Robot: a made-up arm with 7 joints. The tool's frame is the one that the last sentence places. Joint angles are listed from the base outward.
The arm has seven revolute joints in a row. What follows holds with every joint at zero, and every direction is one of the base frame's. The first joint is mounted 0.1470 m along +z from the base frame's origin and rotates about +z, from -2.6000 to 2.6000 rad. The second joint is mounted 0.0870 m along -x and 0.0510 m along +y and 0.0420 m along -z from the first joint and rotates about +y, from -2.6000 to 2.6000 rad. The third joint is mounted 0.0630 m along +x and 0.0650 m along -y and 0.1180 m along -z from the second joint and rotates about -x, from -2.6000 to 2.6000 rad. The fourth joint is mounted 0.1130 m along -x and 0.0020 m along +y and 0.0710 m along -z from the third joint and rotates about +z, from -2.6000 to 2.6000 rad. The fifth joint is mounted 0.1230 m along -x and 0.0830 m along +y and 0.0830 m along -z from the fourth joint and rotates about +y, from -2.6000 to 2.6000 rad. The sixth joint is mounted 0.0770 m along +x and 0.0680 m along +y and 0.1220 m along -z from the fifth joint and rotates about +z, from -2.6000 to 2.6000 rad. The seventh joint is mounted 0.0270 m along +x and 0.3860 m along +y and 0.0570 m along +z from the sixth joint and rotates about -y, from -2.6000 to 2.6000 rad. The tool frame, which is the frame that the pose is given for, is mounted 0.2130 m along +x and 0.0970 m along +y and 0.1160 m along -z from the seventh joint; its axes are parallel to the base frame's.
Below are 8 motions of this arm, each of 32 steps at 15 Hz.
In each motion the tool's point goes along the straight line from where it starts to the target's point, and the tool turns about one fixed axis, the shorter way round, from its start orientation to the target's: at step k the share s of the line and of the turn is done. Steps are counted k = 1, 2, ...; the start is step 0. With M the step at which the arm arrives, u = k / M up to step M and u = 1 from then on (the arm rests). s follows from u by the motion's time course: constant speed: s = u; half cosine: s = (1 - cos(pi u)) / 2; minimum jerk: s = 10 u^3 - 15 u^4 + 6 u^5.
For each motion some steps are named. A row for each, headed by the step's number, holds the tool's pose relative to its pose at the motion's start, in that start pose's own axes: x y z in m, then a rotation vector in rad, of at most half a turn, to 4 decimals.
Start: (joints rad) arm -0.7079 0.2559 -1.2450 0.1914 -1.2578 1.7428 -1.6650
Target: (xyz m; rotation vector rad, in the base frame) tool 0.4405 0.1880 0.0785 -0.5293 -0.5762 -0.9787
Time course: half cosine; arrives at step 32
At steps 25, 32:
25: 0.2423 -0.3361 0.2050 0.0785 -0.6305 -0.7516
32: 0.2733 -0.3792 0.2313 0.0885 -0.7112 -0.8478

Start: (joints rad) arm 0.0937 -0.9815 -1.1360 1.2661 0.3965 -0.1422 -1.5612
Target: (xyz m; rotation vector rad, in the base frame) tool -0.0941 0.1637 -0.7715 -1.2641 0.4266 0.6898
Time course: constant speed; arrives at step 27
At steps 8, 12, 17, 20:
8: 0.0018 -0.0355 -0.0844 -0.0353 0.1669 -0.0546
12: 0.0027 -0.0532 -0.1266 -0.0529 0.2504 -0.0819
17: 0.0038 -0.0754 -0.1793 -0.0749 0.3547 -0.1161
20: 0.0044 -0.0887 -0.2109 -0.0882 0.4173 -0.1365

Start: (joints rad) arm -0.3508 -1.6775 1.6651 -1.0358 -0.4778 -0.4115 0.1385
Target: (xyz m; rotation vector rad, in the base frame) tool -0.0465 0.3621 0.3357 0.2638 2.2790 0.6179
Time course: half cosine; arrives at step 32
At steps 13, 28, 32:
13: 0.1035 -0.0978 0.1165 0.1665 0.0503 -0.2779
28: 0.2805 -0.2650 0.3159 0.4513 0.1363 -0.7534
32: 0.2916 -0.2755 0.3284 0.4691 0.1417 -0.7833

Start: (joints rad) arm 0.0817 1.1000 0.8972 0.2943 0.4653 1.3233 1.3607
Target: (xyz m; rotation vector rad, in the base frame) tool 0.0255 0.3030 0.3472 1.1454 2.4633 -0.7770
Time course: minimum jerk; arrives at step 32
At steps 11, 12, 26, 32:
11: 0.0738 -0.0425 0.1225 0.3538 0.1397 -0.2470
12: 0.0900 -0.0519 0.1494 0.4316 0.1705 -0.3014
26: 0.3112 -0.1793 0.5165 1.4919 0.5892 -1.0417
32: 0.3272 -0.1885 0.5430 1.5684 0.6194 -1.0951

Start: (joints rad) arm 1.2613 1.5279 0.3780 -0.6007 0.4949 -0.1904 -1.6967
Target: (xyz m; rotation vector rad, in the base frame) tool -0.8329 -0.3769 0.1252 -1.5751 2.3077 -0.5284
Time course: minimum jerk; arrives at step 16
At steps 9, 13, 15, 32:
9: -0.0579 -0.0348 -0.2225 -0.2581 -0.2176 0.2020
13: -0.0894 -0.0537 -0.3437 -0.3985 -0.3360 0.3120
15: -0.0938 -0.0564 -0.3605 -0.4180 -0.3525 0.3272
32: -0.0940 -0.0565 -0.3613 -0.4189 -0.3532 0.3279

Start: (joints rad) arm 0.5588 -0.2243 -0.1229 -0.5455 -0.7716 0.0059 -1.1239
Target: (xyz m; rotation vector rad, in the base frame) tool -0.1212 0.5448 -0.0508 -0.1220 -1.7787 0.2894
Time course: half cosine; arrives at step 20
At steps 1, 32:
1: -0.0014 -0.0003 0.0005 -0.0023 -0.0120 0.0026
32: -0.2264 -0.0411 0.0788 -0.3763 -1.9575 0.4251

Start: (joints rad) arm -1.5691 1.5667 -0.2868 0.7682 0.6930 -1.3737 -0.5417
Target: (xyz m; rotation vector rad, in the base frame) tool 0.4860 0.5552 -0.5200 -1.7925 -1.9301 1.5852
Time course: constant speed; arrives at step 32
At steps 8, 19, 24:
8: -0.0005 0.0585 0.1689 0.1616 0.0179 0.0714
19: -0.0013 0.1390 0.4011 0.3839 0.0426 0.1696
24: -0.0016 0.1756 0.5067 0.4849 0.0538 0.2142

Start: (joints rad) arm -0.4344 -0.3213 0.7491 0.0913 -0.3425 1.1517 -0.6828
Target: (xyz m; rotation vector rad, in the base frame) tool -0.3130 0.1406 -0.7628 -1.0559 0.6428 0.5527
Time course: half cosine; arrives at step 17
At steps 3, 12, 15, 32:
3: -0.0061 0.0052 0.0058 0.0054 -0.0131 0.0083
12: -0.0655 0.0555 0.0621 0.0581 -0.1397 0.0892
15: -0.0789 0.0669 0.0749 0.0701 -0.1684 0.1076
32: -0.0817 0.0692 0.0775 0.0726 -0.1743 0.1113

